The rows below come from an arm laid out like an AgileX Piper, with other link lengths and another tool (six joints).
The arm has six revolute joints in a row. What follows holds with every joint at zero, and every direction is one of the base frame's.
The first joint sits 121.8 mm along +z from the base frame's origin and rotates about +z.
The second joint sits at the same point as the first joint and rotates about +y.
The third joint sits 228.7 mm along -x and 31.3 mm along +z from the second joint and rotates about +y.
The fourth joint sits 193.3 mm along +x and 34.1 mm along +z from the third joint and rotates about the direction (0.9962, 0, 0.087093).
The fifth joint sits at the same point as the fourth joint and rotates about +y.
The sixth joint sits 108.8 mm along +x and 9.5 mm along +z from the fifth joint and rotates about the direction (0.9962, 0, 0.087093).
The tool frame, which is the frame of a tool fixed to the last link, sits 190.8 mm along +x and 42 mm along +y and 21.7 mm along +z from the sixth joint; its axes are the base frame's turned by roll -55.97, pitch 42 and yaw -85.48 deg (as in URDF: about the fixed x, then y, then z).
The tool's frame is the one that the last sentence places.
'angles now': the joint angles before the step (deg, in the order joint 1, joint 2, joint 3, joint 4, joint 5, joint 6). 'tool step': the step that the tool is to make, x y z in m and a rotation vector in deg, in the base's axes. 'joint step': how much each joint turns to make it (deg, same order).
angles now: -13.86 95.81 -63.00 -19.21 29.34 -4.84
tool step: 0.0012 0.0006 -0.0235 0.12 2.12 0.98
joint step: -0.01 4.25 -0.01 -1.03 -2.25 0.22
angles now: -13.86 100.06 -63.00 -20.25 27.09 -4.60
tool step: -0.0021 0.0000 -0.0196 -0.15 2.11 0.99
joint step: -0.01 3.33 0.00 -1.16 -1.40 0.07
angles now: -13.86 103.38 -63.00 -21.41 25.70 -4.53
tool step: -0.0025 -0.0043 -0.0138 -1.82 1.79 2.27
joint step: 0.00 2.38 0.14 -3.13 -1.32 0.01
